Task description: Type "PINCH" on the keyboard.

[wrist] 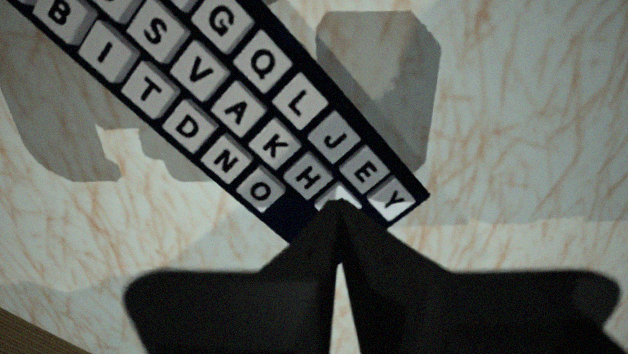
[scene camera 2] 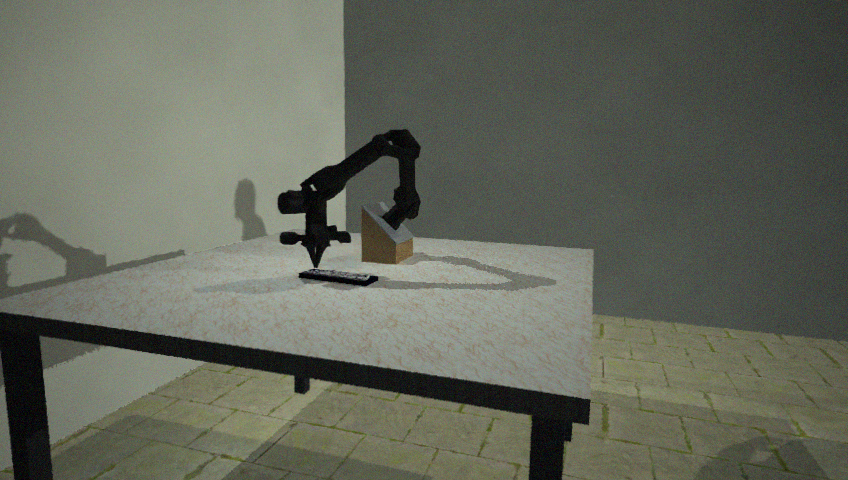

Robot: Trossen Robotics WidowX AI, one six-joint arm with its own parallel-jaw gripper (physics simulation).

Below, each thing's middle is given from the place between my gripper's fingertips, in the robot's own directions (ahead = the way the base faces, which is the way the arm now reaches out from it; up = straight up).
My hand is 20 mm short of the dark keyboard (scene camera 2: 353,278), 70 mm to the right of it and 20 mm above it.
